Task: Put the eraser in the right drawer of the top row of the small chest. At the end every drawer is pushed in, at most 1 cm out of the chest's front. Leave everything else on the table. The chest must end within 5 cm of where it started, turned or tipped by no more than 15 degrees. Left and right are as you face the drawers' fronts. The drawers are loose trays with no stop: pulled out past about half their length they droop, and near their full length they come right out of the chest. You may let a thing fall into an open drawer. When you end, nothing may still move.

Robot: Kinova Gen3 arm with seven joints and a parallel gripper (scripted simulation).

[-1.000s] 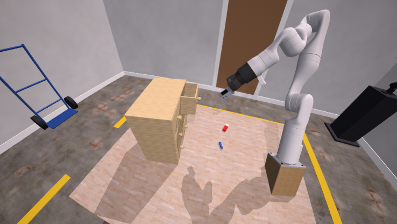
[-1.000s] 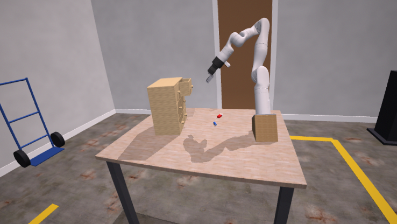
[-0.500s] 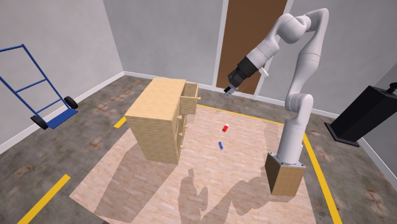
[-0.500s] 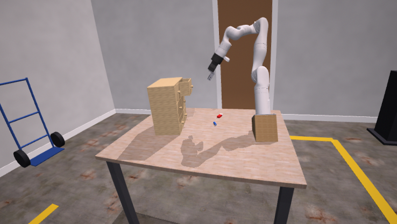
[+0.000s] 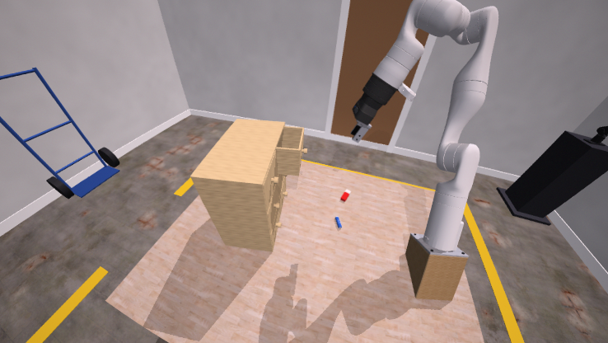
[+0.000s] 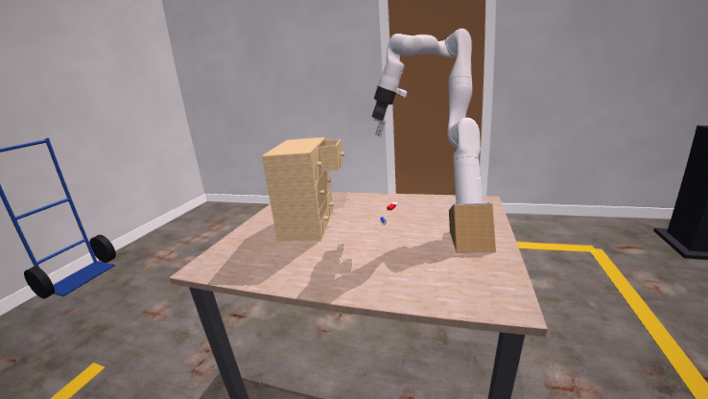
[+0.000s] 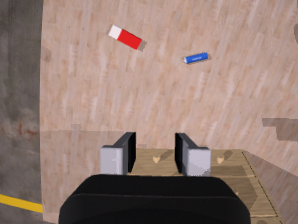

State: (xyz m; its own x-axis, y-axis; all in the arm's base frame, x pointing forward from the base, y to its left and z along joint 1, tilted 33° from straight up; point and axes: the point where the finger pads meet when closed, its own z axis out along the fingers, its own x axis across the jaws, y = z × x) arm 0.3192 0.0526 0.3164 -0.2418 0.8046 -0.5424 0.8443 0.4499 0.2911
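Right now my hand is 2 cm past the white eraser, 8 cm to the left of it and 35 cm above it. Round my hand: small blue object (2 cm behind, 8 cm to the left, 35 cm below).
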